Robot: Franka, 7 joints.
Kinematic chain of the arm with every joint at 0, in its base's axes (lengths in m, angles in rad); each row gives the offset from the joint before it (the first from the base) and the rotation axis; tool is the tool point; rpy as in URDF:
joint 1: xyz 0 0 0.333 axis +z
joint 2: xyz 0 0 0 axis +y
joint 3: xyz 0 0 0.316 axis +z
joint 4: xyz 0.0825 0 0 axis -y
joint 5: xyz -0.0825 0 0.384 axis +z
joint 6: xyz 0 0 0 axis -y
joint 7: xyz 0.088 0 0 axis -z
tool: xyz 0 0 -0.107 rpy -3.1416 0 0
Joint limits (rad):
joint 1: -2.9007..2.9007
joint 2: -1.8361..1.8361
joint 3: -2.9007..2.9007
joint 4: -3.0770..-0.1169
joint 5: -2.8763..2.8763
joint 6: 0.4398..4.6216
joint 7: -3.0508..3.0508
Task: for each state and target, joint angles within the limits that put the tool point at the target. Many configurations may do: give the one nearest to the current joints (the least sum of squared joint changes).
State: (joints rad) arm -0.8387 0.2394 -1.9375 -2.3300 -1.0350 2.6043 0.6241
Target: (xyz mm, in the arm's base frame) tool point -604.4 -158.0 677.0
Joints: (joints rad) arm -0.8500 -0.1036 -2.0180 -1.6512 -0.9867 2.6469 0.6241
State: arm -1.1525 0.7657 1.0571 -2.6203 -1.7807 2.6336 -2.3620
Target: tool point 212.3 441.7 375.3
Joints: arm -0.5735 0.7451 1.6428 -2.3912 -1.7477 2.7403 -2.3620
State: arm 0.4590 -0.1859 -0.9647 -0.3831 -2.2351 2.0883 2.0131
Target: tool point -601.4 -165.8 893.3
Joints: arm 0.1978 -0.8100 -1.0067 -0.1169 -2.2536 2.0381 2.0131
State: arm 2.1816 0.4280 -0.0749 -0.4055 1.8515 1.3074 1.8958
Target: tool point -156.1 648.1 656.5
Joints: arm 1.7334 0.6852 -0.2959 -0.7479 1.6626 0.9710 1.8958
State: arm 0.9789 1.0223 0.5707 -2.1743 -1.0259 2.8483 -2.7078
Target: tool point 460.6 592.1 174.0
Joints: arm 0.6188 0.9860 0.3145 -1.4064 -0.9286 2.8303 -2.7078
